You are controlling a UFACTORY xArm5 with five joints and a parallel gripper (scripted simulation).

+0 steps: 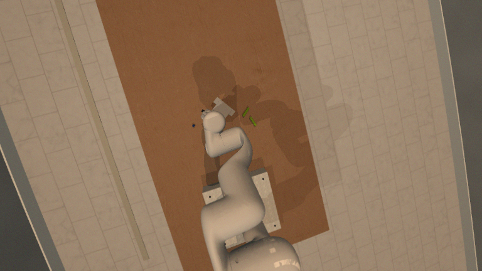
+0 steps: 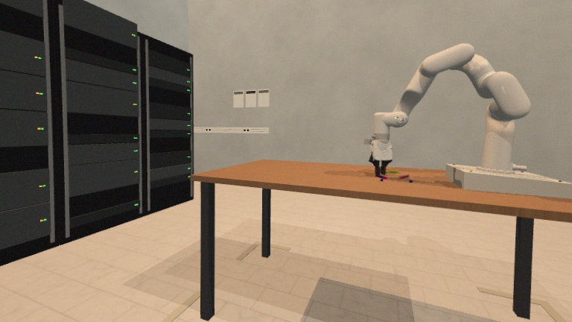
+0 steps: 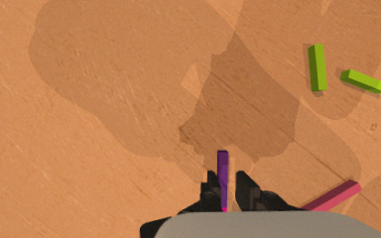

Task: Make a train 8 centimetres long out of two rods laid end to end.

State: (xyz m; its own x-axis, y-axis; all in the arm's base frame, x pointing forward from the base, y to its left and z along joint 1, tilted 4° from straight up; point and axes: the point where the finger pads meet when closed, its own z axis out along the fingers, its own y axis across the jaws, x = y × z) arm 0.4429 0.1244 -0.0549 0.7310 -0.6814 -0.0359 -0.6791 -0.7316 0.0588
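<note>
The purple rod is 30 mm below my hand. Also, from my hand: blue rod (30 mm behind, 90 mm to the left, 30 mm below); pink rod (100 mm behind, 70 mm to the right, 30 mm below); magenta rod (30 mm behind, 30 mm to the left, 30 mm below).
</note>
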